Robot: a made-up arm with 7 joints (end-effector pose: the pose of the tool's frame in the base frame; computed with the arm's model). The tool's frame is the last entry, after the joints.
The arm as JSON. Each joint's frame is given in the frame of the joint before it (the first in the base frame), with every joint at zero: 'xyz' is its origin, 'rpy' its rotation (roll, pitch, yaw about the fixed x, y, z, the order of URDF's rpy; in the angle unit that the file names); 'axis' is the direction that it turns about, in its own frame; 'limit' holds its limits. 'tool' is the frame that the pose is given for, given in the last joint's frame.
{
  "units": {
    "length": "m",
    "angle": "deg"
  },
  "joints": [
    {
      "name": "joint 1",
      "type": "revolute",
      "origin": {
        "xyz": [
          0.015,
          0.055,
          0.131
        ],
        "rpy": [
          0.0,
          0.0,
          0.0
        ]
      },
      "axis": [
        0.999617,
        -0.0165,
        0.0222
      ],
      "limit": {
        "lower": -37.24,
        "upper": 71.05
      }
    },
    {
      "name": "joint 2",
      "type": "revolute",
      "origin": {
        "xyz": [
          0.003,
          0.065,
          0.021
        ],
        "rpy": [
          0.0,
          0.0,
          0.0
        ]
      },
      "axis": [
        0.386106,
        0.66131,
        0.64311
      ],
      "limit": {
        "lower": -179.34,
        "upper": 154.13
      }
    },
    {
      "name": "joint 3",
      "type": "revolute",
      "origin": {
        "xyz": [
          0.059,
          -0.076,
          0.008
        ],
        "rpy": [
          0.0,
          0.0,
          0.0
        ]
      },
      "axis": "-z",
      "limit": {
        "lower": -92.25,
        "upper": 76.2
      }
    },
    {
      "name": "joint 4",
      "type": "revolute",
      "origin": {
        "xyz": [
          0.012,
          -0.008,
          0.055
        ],
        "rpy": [
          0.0,
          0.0,
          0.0
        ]
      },
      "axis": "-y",
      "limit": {
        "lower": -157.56,
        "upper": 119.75
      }
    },
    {
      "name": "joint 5",
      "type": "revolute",
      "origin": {
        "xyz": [
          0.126,
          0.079,
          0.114
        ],
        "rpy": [
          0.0,
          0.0,
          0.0
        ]
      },
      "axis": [
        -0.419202,
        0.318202,
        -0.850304
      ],
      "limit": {
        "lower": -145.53,
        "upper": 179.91
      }
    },
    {
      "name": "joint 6",
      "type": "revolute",
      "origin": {
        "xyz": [
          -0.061,
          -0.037,
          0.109
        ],
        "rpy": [
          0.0,
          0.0,
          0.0
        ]
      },
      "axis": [
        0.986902,
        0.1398,
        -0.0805
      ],
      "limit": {
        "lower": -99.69,
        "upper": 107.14
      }
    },
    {
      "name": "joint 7",
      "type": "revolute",
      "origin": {
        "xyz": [
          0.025,
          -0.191,
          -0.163
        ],
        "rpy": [
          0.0,
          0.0,
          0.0
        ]
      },
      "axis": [
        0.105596,
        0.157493,
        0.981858
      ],
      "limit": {
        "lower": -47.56,
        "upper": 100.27
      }
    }
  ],
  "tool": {
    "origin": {
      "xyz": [
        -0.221,
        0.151,
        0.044
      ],
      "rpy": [
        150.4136,
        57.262,
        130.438
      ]
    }
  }
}
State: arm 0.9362 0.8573 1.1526 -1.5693 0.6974 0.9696 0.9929
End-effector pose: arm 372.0 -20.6 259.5 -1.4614 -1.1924 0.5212
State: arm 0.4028 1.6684 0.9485 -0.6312 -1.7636 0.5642 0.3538
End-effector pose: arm -53.3 136.1 -89.0 0.1431 -0.7385 -2.1635
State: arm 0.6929 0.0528 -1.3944 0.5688 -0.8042 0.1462 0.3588
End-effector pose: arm 284.2 11.9 168.3 -0.4666 0.8363 2.0508
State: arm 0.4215 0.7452 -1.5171 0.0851 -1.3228 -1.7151 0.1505
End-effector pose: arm 330.6 317.0 318.1 -0.2653 -0.2082 1.8759
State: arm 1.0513 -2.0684 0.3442 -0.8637 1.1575 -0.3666 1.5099
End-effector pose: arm -312.6 -41.5 746.0 2.8032 -0.5755 1.1860
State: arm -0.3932 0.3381 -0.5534 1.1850 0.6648 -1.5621 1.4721
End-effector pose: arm -347.3 -81.0 631.6 -2.1147 0.1273 -2.0637
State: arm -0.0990 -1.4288 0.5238 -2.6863 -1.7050 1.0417 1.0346
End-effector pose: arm -81.2 345.0 31.1 -0.4100 -0.5317 2.5452
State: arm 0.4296 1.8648 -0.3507 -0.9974 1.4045 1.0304 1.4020
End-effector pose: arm 254.1 32.8 373.7 1.7953 -0.2844 -1.7872
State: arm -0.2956 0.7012 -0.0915 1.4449 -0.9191 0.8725 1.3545
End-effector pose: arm 419.8 55.4 106.6 -1.5105 1.3623 1.2283
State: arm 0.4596 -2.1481 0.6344 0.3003 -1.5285 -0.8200 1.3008
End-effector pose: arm -632.2 301.9 266.1 -1.0146 0.1710 -2.3366
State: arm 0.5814 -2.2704 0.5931 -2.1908 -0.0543 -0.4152 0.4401
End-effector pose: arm -373.8 126.5 216.9 2.2060 -0.2801 1.3682
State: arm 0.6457 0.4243 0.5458 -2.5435 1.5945 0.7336 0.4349
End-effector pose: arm 252.5 374.2 294.7 -1.8639 -1.3204 2.8656
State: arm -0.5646 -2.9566 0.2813 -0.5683 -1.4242 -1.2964 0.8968
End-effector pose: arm -472.1 161.7 -221.0 0.3416 -0.2882 -2.3098
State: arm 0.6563 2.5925 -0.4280 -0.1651 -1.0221 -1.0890 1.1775
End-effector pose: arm -65.0 721.1 247.6 -1.0336 0.3565 2.8647
